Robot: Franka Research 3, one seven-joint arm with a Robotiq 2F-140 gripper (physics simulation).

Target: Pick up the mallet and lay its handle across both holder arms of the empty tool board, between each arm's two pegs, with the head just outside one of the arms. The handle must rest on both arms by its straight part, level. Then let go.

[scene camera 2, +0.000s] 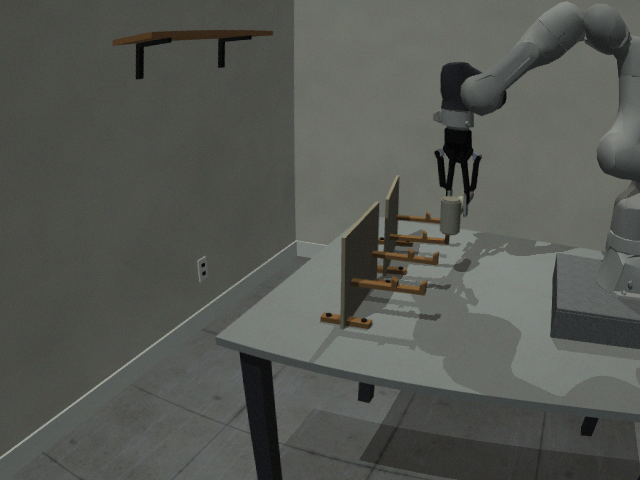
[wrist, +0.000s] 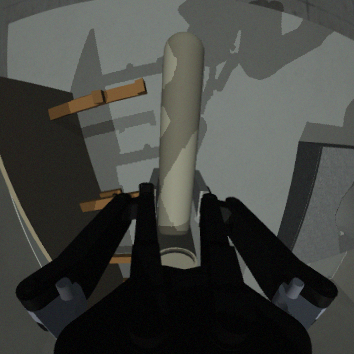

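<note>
The pale mallet's cylindrical head (scene camera 2: 450, 217) (wrist: 178, 259) hangs below my gripper on the scene camera's side. Its handle (scene camera 2: 469, 196) (wrist: 181, 115) points away from that camera, up the wrist view. My gripper (scene camera 2: 458, 200) (wrist: 175, 178) is shut on the handle near the head and holds the mallet above the table. The near tool board (scene camera 2: 361, 258) has two orange arms (scene camera 2: 387, 284) (scene camera 2: 410, 256) with upright pegs. The far tool board (scene camera 2: 392, 222) has arms (scene camera 2: 421, 238) (scene camera 2: 416, 219) too, partly behind the head. The mallet touching an arm cannot be confirmed.
Orange feet (scene camera 2: 346, 320) (scene camera 2: 395, 270) support the boards on the grey table (scene camera 2: 310, 330). The robot's dark base block (scene camera 2: 589, 310) (wrist: 300, 190) stands at the right. A wooden wall shelf (scene camera 2: 206, 35) is high on the left.
</note>
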